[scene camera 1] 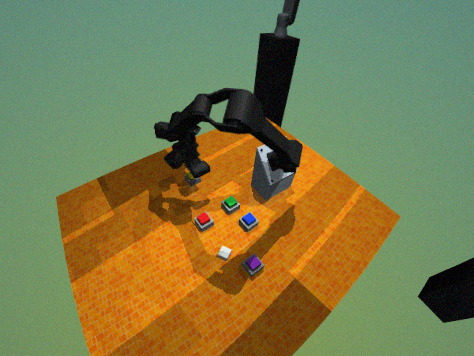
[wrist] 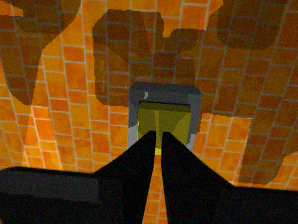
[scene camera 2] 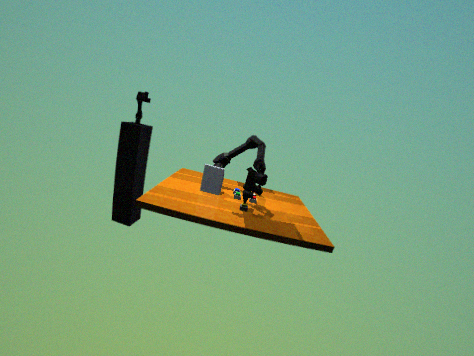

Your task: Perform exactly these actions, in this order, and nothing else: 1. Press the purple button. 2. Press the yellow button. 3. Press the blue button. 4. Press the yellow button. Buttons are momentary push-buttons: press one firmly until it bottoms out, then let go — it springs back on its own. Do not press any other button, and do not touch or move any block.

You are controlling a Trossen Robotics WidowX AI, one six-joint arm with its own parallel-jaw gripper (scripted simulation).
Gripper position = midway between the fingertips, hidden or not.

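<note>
Scene camera 1 shows my gripper (scene camera 1: 192,173), shut and holding nothing. The wrist view shows my gripper (wrist: 158,137) together with a yellow button (wrist: 175,119).
</note>
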